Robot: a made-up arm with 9 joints.
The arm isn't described. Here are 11 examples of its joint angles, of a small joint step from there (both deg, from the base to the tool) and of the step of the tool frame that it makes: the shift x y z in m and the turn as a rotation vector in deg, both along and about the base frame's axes.
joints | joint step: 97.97 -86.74 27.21 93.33 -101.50 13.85 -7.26 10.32 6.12 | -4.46 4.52 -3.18 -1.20 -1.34 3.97 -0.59 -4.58 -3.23
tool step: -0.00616 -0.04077 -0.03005 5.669 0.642 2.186
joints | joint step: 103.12 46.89 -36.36 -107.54 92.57 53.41 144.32 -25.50 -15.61 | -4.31 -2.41 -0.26 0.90 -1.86 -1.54 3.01 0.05 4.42
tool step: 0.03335 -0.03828 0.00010 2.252 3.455 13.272
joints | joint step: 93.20 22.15 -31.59 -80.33 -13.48 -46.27 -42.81 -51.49 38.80 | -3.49 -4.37 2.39 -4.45 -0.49 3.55 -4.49 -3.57 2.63
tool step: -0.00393 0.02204 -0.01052 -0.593 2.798 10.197
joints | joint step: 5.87 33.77 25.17 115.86 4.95 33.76 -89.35 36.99 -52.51 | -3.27 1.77 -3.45 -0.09 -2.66 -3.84 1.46 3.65 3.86
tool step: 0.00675 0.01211 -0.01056 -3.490 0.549 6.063
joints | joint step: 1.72 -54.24 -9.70 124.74 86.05 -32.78 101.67 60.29 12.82 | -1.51 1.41 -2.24 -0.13 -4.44 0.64 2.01 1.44 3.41
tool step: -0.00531 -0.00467 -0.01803 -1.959 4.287 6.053
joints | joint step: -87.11 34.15 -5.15 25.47 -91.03 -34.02 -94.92 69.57 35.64 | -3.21 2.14 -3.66 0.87 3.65 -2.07 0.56 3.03 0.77
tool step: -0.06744 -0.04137 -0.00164 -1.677 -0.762 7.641
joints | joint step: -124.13 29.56 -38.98 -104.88 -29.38 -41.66 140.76 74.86 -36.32 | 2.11 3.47 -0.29 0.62 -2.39 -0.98 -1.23 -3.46 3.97
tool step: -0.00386 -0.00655 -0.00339 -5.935 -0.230 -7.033
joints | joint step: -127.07 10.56 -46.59 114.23 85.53 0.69 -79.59 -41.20 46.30 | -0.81 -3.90 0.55 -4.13 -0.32 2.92 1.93 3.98 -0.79
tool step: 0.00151 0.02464 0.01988 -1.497 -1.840 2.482
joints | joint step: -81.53 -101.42 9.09 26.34 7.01 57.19 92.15 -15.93 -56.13 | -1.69 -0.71 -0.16 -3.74 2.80 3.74 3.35 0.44 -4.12
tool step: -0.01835 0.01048 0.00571 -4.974 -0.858 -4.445
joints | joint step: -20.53 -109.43 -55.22 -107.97 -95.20 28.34 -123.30 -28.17 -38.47 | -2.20 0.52 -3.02 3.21 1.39 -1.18 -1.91 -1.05 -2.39
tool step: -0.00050 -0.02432 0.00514 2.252 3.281 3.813
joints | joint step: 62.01 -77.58 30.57 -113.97 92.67 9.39 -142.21 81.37 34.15 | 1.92 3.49 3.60 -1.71 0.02 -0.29 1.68 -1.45 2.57
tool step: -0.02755 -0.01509 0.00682 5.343 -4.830 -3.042
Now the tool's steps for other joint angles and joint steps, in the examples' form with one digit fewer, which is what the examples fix.
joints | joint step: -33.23 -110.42 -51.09 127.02 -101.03 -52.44 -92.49 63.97 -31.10 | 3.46 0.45 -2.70 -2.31 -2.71 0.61 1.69 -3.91 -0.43
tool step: 0.0254 -0.0346 -0.0452 0.31 2.69 -0.72
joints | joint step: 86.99 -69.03 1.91 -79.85 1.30 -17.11 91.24 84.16 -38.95 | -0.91 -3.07 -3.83 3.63 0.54 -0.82 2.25 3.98 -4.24
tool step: -0.0088 -0.0111 0.0131 3.44 4.89 -2.91
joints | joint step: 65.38 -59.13 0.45 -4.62 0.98 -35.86 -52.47 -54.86 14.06 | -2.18 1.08 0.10 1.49 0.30 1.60 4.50 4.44 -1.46
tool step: 0.0219 -0.0015 -0.0026 -0.73 0.79 -0.85
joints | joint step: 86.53 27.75 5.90 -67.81 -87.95 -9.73 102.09 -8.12 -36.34 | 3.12 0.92 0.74 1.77 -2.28 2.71 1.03 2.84 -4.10
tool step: 0.0161 -0.0259 0.0073 -3.04 -4.25 0.35
